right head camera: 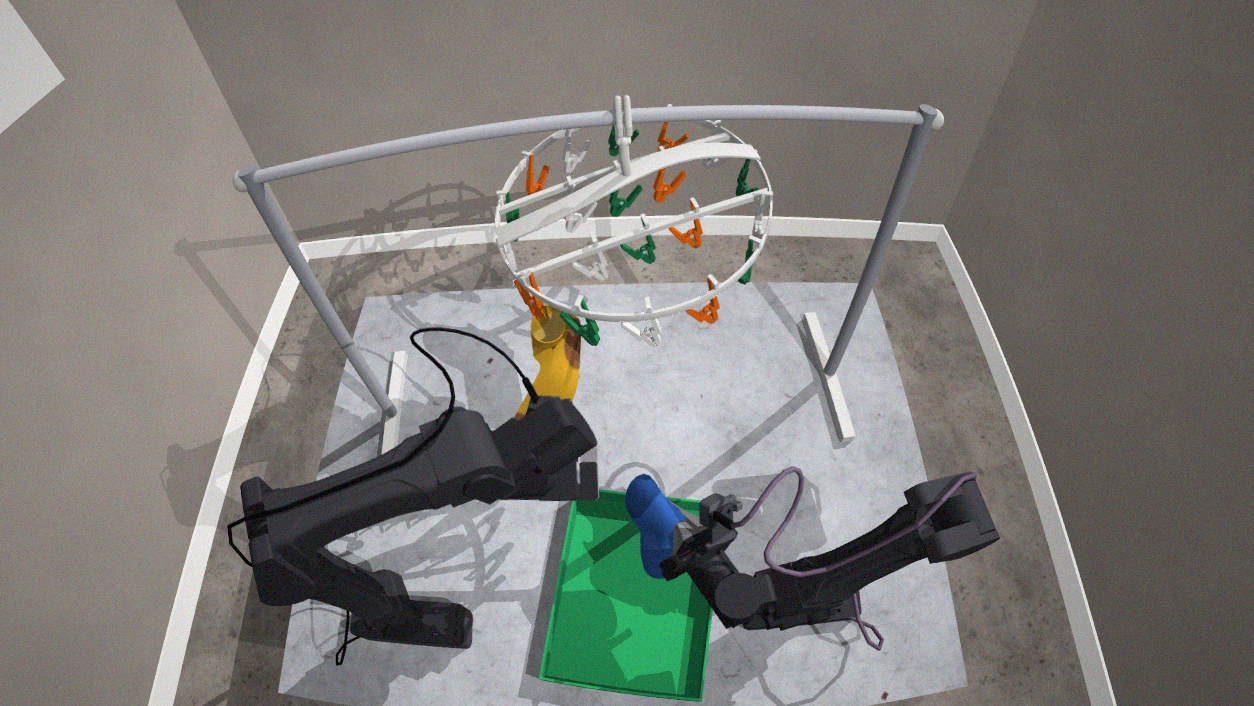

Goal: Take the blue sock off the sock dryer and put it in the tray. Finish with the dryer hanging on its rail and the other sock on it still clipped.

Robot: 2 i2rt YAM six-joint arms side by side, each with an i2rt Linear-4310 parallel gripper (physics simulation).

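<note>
The blue sock (652,524) is at my right gripper (673,561), which is shut on one end of it, over the upper part of the green tray (561,605). The sock's other end points up the picture, across the tray's far rim. The round white sock dryer (628,316) hangs by its hook from the grey rail (772,113). The yellow sock (556,363) hangs at the dryer's near left edge, by an orange and a green clip; its lower end is hidden behind my left arm. My left gripper (580,480) is open and empty, left of the tray's far corner.
The rail's left post (320,289) and right post (877,249) stand on white feet. Several orange, green and white clips hang around the dryer. My left arm reaches in front of the yellow sock. A low white border (1009,385) runs around the work area.
</note>
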